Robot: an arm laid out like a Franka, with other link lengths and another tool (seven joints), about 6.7 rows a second.
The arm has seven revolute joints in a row. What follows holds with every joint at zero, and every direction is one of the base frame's.
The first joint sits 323 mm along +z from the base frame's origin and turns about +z.
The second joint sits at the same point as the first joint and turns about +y.
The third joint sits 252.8 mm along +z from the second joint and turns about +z.
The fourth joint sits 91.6 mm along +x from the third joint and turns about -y.
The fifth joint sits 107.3 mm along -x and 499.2 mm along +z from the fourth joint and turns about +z.
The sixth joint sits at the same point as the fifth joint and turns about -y.
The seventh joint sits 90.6 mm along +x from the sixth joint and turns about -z.
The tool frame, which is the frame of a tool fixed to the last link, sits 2 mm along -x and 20 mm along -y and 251.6 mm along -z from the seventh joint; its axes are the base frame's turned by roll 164.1, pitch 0 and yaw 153 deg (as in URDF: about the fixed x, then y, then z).
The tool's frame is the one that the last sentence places.
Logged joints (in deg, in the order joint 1, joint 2, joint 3, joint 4, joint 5, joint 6, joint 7), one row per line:
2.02 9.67 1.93 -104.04 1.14 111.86 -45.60
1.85 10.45 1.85 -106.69 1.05 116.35 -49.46
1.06 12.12 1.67 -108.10 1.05 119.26 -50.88
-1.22 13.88 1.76 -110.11 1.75 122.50 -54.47
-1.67 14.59 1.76 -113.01 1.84 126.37 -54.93
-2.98 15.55 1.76 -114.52 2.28 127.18 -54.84
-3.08 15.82 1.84 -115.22 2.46 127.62 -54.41
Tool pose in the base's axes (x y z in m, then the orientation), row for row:
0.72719 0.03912 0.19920 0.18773 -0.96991 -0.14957 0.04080
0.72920 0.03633 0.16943 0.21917 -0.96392 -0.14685 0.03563
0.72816 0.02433 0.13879 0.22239 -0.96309 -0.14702 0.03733
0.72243 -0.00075 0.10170 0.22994 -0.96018 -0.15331 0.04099
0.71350 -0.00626 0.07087 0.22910 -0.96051 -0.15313 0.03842
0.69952 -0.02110 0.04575 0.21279 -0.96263 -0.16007 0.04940
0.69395 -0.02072 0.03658 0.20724 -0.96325 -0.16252 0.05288
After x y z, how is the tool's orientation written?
As a quaternion, x y z w.
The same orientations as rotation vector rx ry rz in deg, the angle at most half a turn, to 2 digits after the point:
32.94 -170.19 -26.24
38.58 -169.68 -25.85
39.11 -169.35 -25.85
40.34 -168.46 -26.90
40.26 -168.79 -26.91
37.14 -168.03 -27.94
36.10 -167.78 -28.31

